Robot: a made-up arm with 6 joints.
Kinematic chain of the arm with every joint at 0, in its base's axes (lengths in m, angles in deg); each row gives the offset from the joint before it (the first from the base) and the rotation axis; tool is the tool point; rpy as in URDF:
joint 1: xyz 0 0 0.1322 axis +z
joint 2: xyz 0 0 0 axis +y
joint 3: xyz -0.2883 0 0.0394 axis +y
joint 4: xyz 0.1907 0 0.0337 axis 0.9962 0 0.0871
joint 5: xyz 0 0 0 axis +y
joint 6: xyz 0.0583 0 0.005 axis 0.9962 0 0.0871
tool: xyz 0 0 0 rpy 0 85 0
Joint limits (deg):
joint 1: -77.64..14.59
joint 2: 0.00..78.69
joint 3: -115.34..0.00
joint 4: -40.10..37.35
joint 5: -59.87..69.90
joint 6: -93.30..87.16
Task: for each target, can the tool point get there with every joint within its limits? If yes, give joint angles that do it. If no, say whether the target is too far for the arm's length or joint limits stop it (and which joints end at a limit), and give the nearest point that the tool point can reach.
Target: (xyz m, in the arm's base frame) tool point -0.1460 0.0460 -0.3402
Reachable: no: joint limits stop it (at a limit: joint 2, joint 3, joint 5) | nearest point -0.0695 0.0219 0.1523 | short by 0.499 m
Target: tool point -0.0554 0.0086 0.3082
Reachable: yes | joints -13.25 6.73 -26.67 -13.10 19.08 6.09
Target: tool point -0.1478 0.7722 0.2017
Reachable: no: too far | nearest point -0.0956 0.4488 0.3294 | short by 0.352 m
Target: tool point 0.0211 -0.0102 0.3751
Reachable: yes | joints -16.86 32.88 -30.88 8.68 -24.09 -79.42
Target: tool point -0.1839 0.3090 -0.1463
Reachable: no: joint limits stop it (at a limit: joint 2, joint 3, joint 5) | nearest point -0.0373 0.0626 0.1523 | short by 0.414 m
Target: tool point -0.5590 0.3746 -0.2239
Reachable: no: too far | nearest point -0.3812 0.2555 0.3294 | short by 0.593 m
